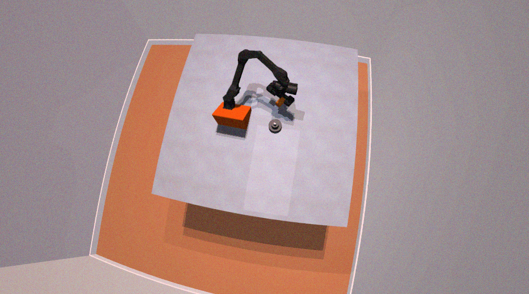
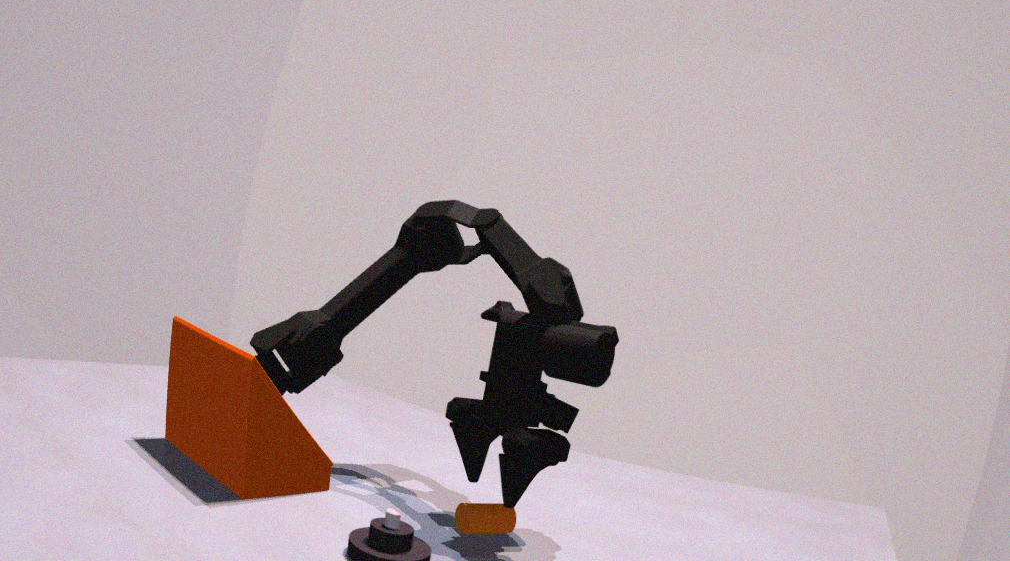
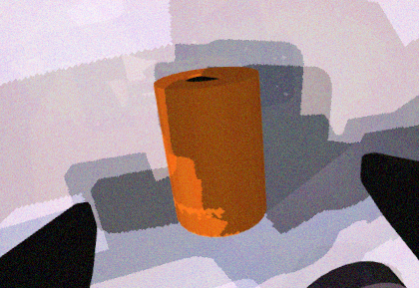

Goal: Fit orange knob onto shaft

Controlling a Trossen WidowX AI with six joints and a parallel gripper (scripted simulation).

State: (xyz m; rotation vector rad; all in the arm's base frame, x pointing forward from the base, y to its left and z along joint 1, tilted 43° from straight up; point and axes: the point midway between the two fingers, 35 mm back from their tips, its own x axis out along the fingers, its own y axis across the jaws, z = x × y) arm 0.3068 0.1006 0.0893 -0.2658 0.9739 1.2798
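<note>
My gripper tip is now 1 cm past the orange knob, 1 cm to the left of it and 3 cm above it. Also, from my gripper tip: round pedestal (17 cm to the right, 2 cm below).
</note>
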